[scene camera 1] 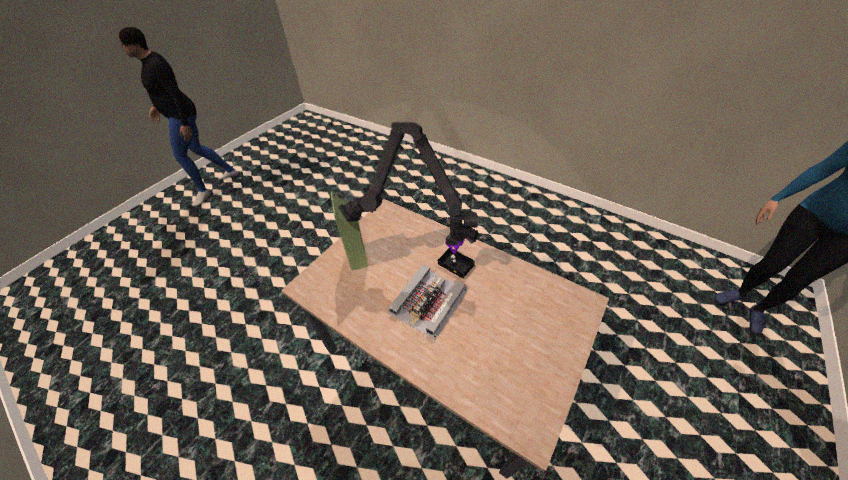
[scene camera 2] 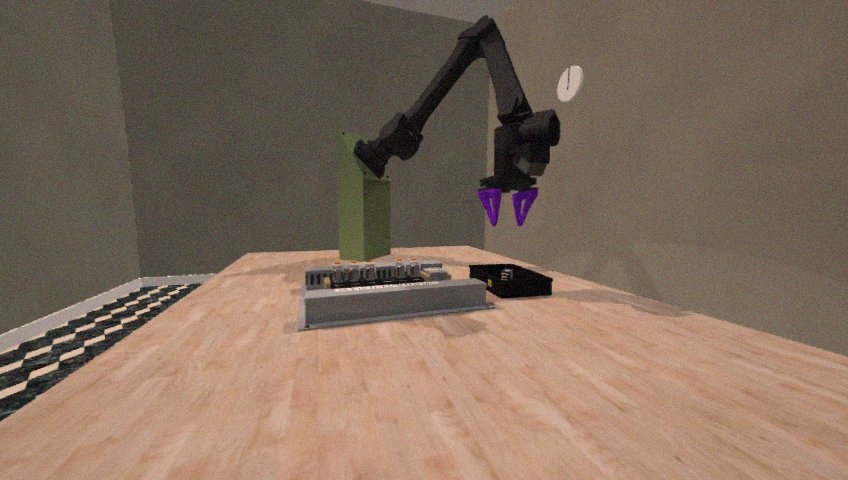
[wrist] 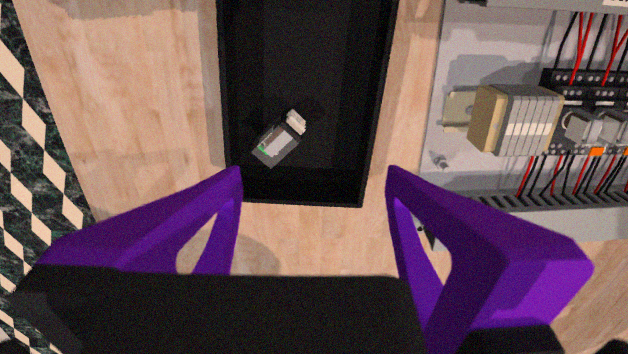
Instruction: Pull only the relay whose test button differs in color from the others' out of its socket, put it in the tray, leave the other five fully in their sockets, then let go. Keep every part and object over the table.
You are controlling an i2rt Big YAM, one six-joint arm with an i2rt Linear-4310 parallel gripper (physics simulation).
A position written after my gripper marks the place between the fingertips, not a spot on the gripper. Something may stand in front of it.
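A relay [wrist: 286,131] is here in my sight, and so is a grey panel [scene camera 2: 301,324], which I also find in the wrist view [wrist: 473,50]. As for my gripper [scene camera 2: 507,225], I see it there and again in the wrist view [wrist: 313,177].
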